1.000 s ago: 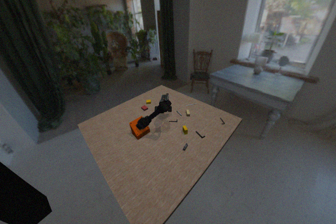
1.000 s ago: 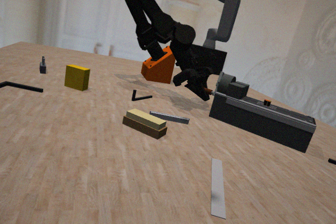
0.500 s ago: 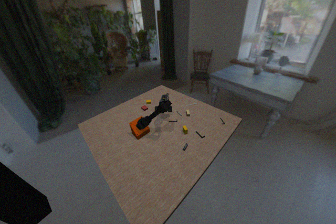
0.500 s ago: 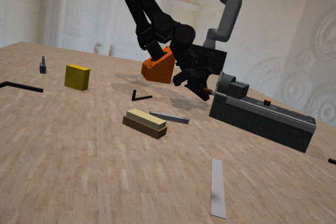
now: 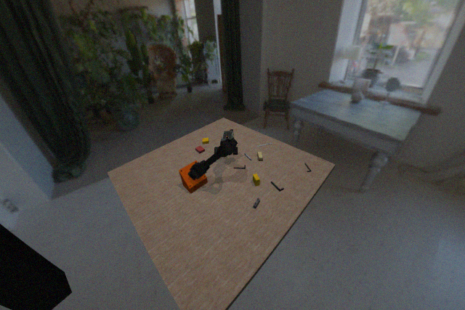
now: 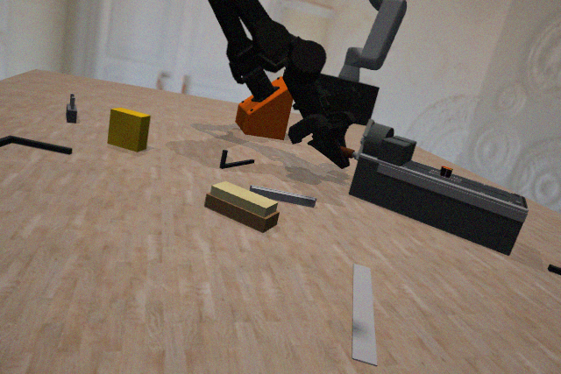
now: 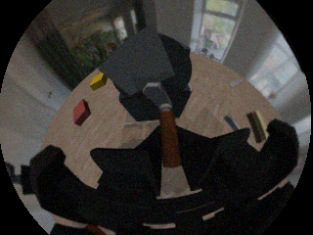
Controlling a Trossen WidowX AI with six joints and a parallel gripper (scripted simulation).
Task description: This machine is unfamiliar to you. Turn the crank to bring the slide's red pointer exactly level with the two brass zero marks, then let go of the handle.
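Right now my gripper tip is 20 mm past the brown crank handle, 10 mm to the left of it and 30 mm below it. Round my gripper tip: red pointer (130 mm ahead, 100 mm to the left, 50 mm above); red block (80 mm behind, 250 mm to the left, 20 mm below); grey bar (80 mm ahead, 160 mm to the right, 30 mm below).
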